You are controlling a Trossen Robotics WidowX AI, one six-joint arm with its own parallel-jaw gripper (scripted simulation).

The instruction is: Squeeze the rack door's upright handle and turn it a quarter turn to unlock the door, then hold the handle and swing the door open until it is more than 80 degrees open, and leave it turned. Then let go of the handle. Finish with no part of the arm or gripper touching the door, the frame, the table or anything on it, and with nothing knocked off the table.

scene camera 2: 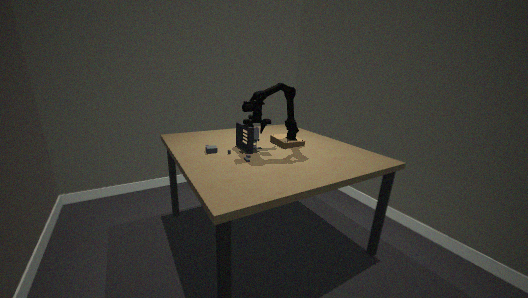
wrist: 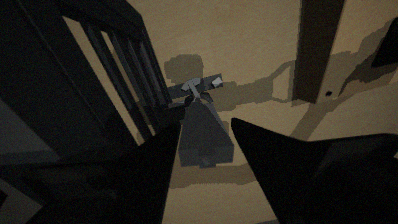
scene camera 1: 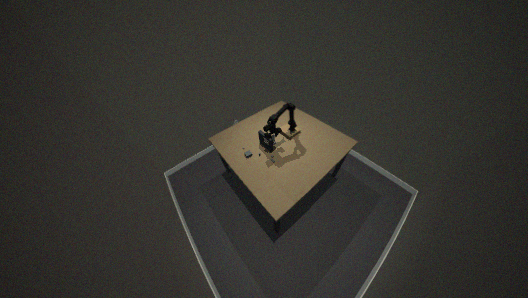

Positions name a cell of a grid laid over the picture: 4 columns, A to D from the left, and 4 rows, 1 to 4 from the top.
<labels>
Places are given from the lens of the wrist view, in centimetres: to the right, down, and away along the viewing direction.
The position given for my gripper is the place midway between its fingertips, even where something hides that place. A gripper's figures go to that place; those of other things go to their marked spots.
my gripper (wrist: C3): 0, 1, 11
slatted door (wrist: A1): -7, -4, 4
</labels>
